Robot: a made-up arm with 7 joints.
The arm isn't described. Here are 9 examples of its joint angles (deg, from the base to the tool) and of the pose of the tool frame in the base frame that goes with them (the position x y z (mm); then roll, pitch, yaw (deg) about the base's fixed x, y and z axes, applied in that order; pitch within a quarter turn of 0, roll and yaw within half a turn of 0).
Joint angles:
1: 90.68 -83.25 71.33 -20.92 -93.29 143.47 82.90
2: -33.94 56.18 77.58 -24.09 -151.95 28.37 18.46
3: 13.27 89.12 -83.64 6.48 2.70 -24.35 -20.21
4: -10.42 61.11 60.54 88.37 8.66 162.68 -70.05
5: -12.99 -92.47 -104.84 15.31 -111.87 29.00 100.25
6: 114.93 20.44 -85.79 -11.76 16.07 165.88 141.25
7: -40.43 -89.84 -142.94 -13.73 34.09 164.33 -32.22
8: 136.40 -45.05 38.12 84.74 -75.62 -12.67 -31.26
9: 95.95 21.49 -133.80 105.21 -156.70 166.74 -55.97
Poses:
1: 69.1 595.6 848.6 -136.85 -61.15 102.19
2: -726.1 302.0 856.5 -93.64 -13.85 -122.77
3: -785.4 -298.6 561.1 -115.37 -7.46 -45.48
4: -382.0 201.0 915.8 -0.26 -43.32 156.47
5: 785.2 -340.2 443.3 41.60 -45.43 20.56
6: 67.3 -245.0 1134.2 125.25 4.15 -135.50
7: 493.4 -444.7 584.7 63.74 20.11 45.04
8: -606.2 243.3 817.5 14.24 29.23 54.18
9: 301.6 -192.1 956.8 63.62 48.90 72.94
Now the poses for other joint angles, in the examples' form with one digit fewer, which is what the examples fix.
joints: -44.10 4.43 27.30 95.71 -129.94 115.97 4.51
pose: 224 92 1037 56.2 18.7 3.2
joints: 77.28 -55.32 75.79 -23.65 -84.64 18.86 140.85
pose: 329 486 1179 -31.0 33.5 57.8
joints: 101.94 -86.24 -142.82 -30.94 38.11 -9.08 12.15
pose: -224 774 520 83.0 -14.1 26.8
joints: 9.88 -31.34 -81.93 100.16 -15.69 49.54 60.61
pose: 379 -359 983 176.9 36.6 -115.2
